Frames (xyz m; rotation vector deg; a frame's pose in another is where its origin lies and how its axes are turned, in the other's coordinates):
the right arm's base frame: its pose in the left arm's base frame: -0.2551 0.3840 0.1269 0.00 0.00 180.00
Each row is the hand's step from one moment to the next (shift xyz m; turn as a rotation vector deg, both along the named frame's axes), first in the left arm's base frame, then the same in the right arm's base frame.
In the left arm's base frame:
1: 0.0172 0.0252 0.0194 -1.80 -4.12 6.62
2: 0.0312 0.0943 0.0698 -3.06 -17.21 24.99
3: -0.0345 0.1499 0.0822 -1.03 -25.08 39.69
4: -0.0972 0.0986 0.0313 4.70 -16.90 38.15
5: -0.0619 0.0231 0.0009 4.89 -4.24 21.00
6: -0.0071 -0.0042 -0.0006 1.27 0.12 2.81
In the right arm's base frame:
1: -0.0172 -0.0252 0.0194 1.80 4.12 6.62
2: -0.0312 -0.0943 0.0698 3.06 17.21 24.99
3: 0.0345 -0.1499 0.0822 1.03 25.08 39.69
4: 0.0972 -0.0986 0.0313 -4.70 16.90 38.15
5: 0.0619 -0.0231 0.0009 -4.89 4.24 21.00
6: 0.0071 0.0042 -0.0006 -1.27 -0.12 2.81

